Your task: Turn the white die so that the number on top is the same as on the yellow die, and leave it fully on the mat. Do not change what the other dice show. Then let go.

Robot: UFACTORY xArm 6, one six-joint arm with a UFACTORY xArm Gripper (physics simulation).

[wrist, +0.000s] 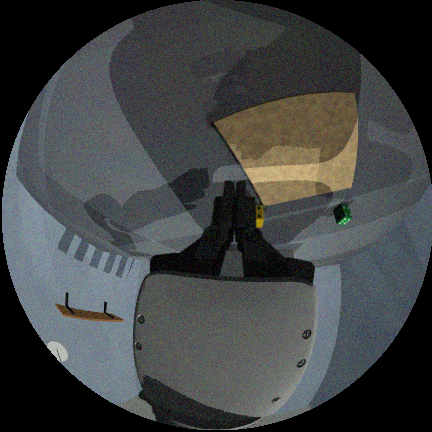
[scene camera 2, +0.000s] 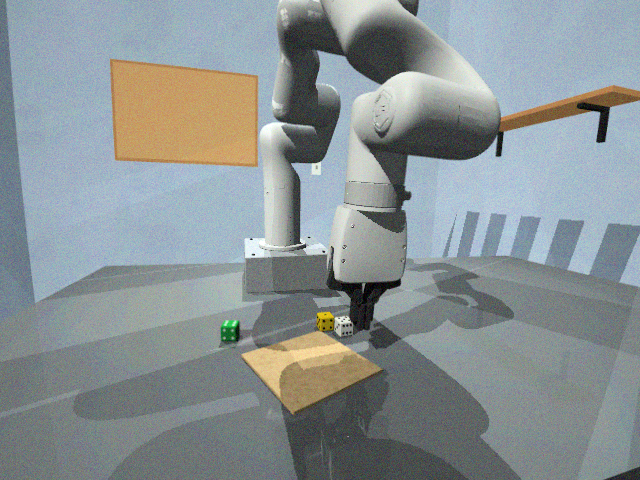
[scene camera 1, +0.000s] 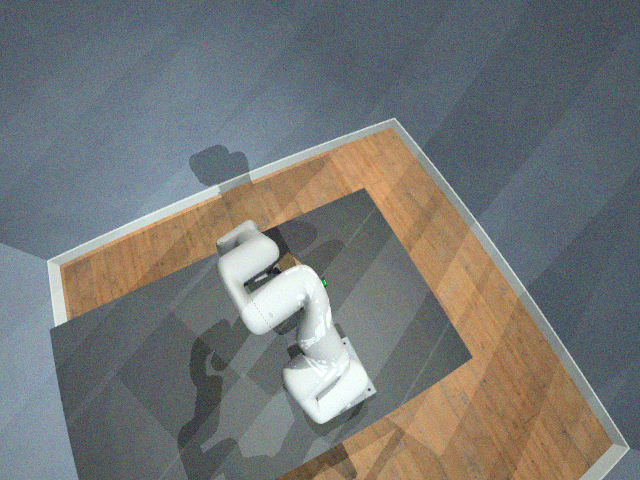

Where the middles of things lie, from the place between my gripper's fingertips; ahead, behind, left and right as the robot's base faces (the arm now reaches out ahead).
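There is the tan mat [scene camera 2: 304, 371], and my hand is 50 mm above it and 70 mm to the left of it.
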